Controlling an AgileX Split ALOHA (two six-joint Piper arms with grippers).
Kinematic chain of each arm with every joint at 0, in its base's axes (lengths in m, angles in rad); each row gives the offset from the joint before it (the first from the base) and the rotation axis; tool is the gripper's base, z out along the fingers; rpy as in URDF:
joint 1: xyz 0 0 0.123 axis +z
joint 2: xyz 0 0 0 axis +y
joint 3: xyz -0.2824 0 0.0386 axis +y
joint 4: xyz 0.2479 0 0.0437 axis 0.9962 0 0.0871
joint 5: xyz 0 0 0 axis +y
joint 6: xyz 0.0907 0 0.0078 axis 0.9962 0 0.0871
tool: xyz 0 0 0 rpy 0 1.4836 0
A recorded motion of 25 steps. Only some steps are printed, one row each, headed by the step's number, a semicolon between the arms.
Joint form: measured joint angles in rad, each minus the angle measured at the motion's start. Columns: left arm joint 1, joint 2, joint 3, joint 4, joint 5, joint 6; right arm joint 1, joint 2, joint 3, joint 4, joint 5, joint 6.
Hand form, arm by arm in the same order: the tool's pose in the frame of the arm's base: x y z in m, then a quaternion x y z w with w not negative. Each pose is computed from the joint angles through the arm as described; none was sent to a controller.
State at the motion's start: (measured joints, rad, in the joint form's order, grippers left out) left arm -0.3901 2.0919 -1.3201 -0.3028 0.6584 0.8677; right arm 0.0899 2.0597 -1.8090 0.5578 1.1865 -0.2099
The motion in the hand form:
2: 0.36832 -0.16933 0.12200 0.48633 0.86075 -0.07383 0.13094; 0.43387 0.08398 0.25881 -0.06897 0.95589 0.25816 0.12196
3: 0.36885 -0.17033 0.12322 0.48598 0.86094 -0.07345 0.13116; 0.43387 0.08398 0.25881 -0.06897 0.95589 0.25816 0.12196
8: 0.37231 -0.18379 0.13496 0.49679 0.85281 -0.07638 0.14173; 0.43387 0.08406 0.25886 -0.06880 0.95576 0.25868 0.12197
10: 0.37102 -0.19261 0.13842 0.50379 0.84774 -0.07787 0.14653; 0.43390 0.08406 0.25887 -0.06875 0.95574 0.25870 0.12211
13: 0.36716 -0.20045 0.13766 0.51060 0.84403 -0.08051 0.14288; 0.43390 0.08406 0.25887 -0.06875 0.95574 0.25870 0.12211
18: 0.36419 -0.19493 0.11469 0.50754 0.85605 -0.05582 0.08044; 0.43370 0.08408 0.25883 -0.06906 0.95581 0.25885 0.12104
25: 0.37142 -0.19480 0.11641 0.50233 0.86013 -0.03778 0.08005; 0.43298 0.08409 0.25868 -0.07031 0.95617 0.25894 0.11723
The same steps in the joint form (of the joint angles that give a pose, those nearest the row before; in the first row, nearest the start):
2: -0.0011 0.0000 -0.0087 0.0143 0.0116 -0.0237; 0.0000 0.0000 0.0000 0.0000 -0.0007 0.0000
3: -0.0031 0.0000 -0.0145 0.0181 0.0160 -0.0303; 0.0000 0.0000 0.0000 0.0000 -0.0007 0.0000
8: -0.0289 0.0000 -0.0666 0.0205 0.0449 -0.0386; 0.0000 0.0000 0.0000 0.0011 -0.0007 0.0000
10: -0.0493 0.0000 -0.0812 0.0205 0.0478 -0.0433; 0.0000 0.0000 0.0000 0.0012 -0.0010 0.0000
13: -0.0700 0.0034 -0.0844 0.0204 0.0531 -0.0488; 0.0000 0.0000 0.0000 0.0012 -0.0010 0.0000
18: -0.0744 0.0563 -0.0896 0.1271 0.1153 -0.1450; 0.0000 0.0000 0.0000 0.0012 0.0012 0.0000
25: -0.0744 0.0712 -0.1272 0.1824 0.1319 -0.1968; 0.0000 0.0000 0.0000 0.0003 0.0093 0.0000

